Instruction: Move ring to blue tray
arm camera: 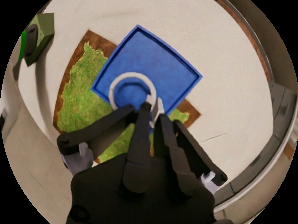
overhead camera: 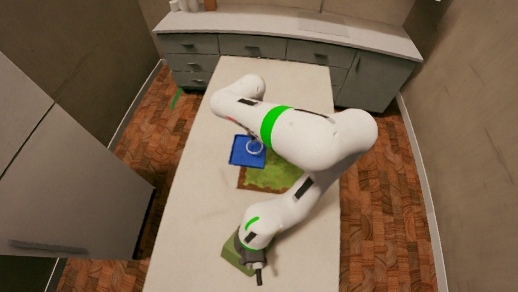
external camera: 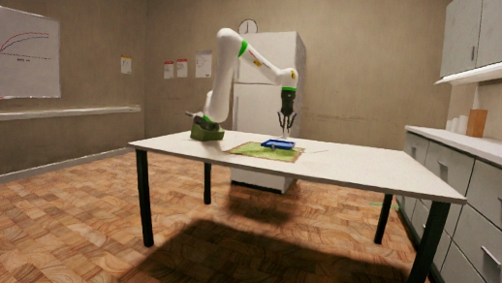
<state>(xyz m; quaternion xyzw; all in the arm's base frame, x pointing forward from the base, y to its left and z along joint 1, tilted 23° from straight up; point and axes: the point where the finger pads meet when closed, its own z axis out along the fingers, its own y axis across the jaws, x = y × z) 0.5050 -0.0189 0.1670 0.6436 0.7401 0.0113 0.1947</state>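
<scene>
My hand is 30 mm past the blue tray, 30 mm to the right of it and 80 mm above it. From my hand the other things lie so: green mat 100 mm behind, 130 mm to the right, 100 mm below; then grey stake 70 mm behind, 140 mm to the right, 70 mm below.
</scene>
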